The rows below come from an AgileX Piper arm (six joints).
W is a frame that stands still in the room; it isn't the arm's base.
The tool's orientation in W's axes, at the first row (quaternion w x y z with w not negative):
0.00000, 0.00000, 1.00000, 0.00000
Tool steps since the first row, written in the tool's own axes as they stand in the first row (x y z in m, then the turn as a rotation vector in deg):
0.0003, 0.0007, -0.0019, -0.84, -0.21, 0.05
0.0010, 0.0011, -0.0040, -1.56, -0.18, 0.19
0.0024, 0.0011, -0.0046, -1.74, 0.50, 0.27
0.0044, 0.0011, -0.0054, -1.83, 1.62, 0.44
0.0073, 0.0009, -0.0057, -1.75, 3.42, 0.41
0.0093, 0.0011, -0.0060, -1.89, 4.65, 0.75
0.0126, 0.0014, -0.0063, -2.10, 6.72, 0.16
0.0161, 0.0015, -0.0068, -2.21, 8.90, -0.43
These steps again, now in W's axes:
-0.0003, 0.0007, 0.0019, 0.84, -0.21, -0.05
-0.0010, 0.0011, 0.0040, 1.56, -0.18, -0.19
-0.0024, 0.0011, 0.0046, 1.74, 0.50, -0.27
-0.0044, 0.0011, 0.0054, 1.83, 1.62, -0.44
-0.0073, 0.0009, 0.0057, 1.75, 3.42, -0.41
-0.0093, 0.0011, 0.0060, 1.89, 4.65, -0.75
-0.0126, 0.0014, 0.0063, 2.10, 6.72, -0.16
-0.0161, 0.0015, 0.0068, 2.21, 8.90, 0.43

